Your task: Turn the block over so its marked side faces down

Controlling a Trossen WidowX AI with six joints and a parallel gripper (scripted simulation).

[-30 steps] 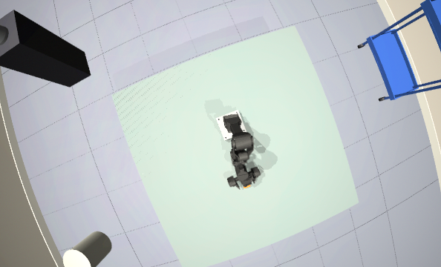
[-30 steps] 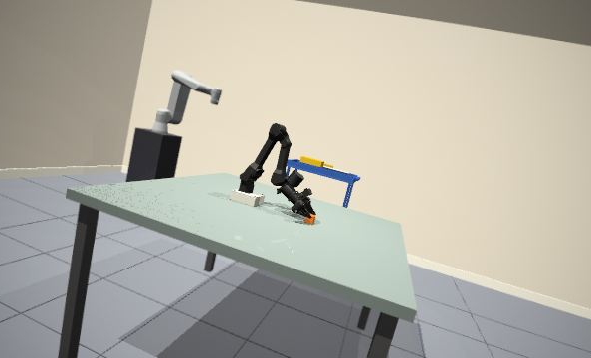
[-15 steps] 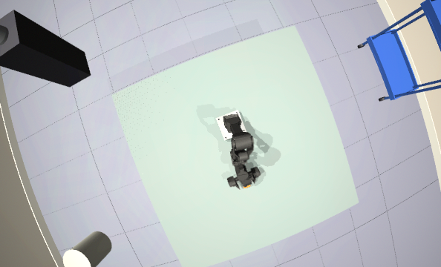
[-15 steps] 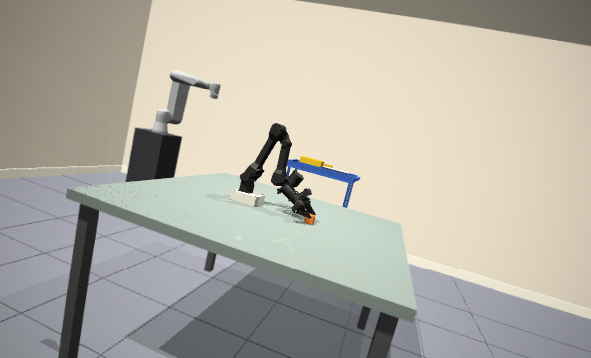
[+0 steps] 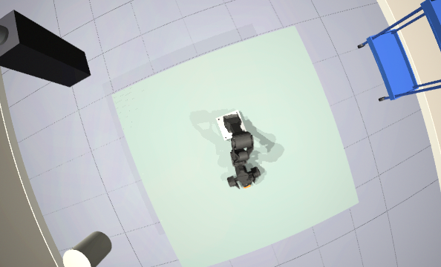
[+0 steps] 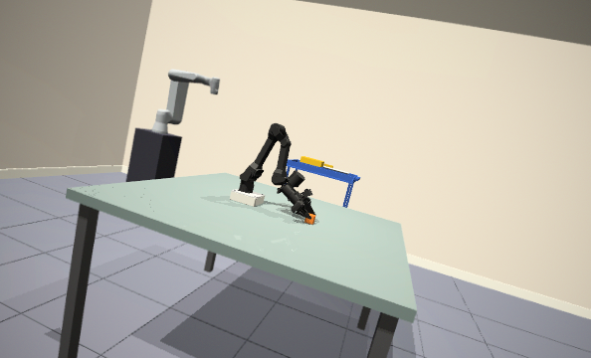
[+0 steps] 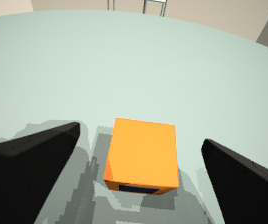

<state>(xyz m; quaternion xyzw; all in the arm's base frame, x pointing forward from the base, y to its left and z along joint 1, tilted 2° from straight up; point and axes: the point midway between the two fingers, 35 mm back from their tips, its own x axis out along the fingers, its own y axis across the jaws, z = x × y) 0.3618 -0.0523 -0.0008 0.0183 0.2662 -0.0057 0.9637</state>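
My gripper tip is now 2 cm past the orange block and 1 cm above it.
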